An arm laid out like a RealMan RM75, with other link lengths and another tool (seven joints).
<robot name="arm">
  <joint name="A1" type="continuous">
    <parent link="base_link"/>
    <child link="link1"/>
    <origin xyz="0 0 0.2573" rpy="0 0 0"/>
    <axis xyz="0 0 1"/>
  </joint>
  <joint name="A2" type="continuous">
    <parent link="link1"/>
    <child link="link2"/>
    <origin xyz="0 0 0" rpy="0 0 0"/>
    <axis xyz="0 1 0"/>
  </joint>
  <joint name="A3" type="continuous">
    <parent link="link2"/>
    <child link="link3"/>
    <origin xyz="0 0 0.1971" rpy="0 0 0"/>
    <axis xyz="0 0 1"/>
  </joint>
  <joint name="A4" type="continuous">
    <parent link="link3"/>
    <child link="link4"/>
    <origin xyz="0 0 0" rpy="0 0 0"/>
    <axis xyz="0 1 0"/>
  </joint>
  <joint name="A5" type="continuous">
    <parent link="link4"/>
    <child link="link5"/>
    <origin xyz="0 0 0.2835" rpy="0 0 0"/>
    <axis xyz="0 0 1"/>
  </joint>
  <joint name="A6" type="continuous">
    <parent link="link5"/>
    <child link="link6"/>
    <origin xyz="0 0 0" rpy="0 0 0"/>
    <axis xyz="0 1 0"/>
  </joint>
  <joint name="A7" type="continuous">
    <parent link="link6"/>
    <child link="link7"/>
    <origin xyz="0 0 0.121" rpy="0 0 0"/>
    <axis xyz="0 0 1"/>
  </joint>
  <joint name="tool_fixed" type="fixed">
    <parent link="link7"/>
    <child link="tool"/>
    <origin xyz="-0.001 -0.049 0.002" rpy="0.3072 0 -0.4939"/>
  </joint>
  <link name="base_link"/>
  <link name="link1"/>
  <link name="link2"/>
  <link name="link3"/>
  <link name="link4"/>
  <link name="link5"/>
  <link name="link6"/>
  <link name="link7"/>
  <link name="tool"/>
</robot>
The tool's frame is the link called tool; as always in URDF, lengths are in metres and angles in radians. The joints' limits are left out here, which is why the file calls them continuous.
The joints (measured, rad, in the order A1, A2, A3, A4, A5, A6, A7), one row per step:
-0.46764 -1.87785 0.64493 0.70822 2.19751 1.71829 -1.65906
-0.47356 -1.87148 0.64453 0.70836 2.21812 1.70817 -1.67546
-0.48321 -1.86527 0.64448 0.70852 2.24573 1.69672 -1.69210
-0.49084 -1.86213 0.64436 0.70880 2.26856 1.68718 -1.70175
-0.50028 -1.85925 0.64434 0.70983 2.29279 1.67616 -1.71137
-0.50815 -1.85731 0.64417 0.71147 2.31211 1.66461 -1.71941
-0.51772 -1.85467 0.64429 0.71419 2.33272 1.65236 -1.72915
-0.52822 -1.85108 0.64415 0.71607 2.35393 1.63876 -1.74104
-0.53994 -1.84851 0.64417 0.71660 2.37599 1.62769 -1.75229
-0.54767 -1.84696 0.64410 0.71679 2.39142 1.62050 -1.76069
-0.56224 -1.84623 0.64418 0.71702 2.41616 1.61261 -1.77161
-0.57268 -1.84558 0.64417 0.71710 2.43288 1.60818 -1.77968
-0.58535 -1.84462 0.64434 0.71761 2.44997 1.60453 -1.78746
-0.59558 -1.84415 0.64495 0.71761 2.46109 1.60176 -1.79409
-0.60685 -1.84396 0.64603 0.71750 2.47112 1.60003 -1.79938
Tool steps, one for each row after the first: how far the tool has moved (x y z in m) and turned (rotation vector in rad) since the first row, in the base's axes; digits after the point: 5 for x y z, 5 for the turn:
-0.00187 0.00124 0.00294 -0.00366 0.02200 0.01809
-0.00312 0.00341 0.00578 -0.01004 0.05009 0.03474
-0.00394 0.00514 0.00741 -0.01491 0.07291 0.04480
-0.00417 0.00764 0.00928 -0.01859 0.09802 0.05319
-0.00427 0.01007 0.01112 -0.01844 0.11958 0.06003
-0.00379 0.01319 0.01368 -0.01726 0.14352 0.06650
-0.00333 0.01658 0.01670 -0.01459 0.16823 0.07499
-0.00235 0.01994 0.01874 -0.01522 0.19099 0.08180
-0.00180 0.02202 0.02002 -0.01604 0.20617 0.08745
0.00042 0.02584 0.02098 -0.02074 0.22813 0.09098
0.00220 0.02851 0.02167 -0.02420 0.24250 0.09330
0.00498 0.03195 0.02261 -0.02761 0.25758 0.09281
0.00752 0.03481 0.02304 -0.02975 0.26723 0.09205
0.01076 0.03803 0.02317 -0.03250 0.27588 0.08839

